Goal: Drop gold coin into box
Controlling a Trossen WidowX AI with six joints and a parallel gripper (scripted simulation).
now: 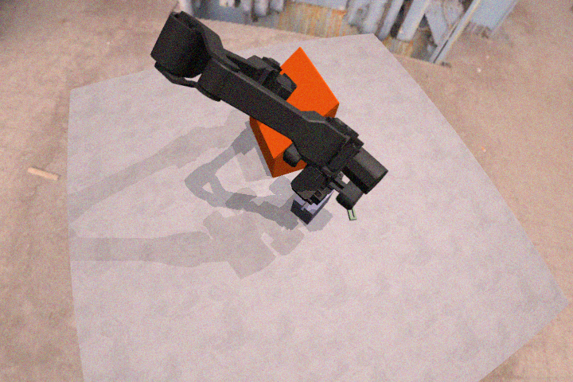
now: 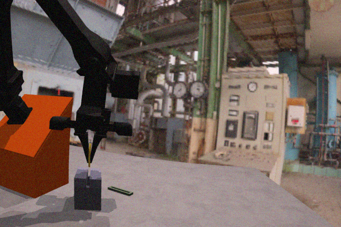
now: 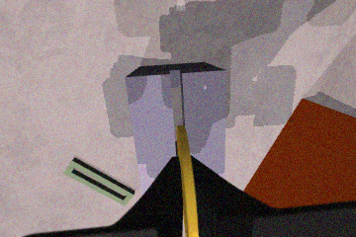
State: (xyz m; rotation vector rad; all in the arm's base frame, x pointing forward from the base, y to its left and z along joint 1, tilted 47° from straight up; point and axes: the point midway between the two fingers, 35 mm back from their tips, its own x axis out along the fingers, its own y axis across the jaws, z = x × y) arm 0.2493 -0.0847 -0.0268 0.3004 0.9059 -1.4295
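The gold coin lies 2 cm above my gripper tip.
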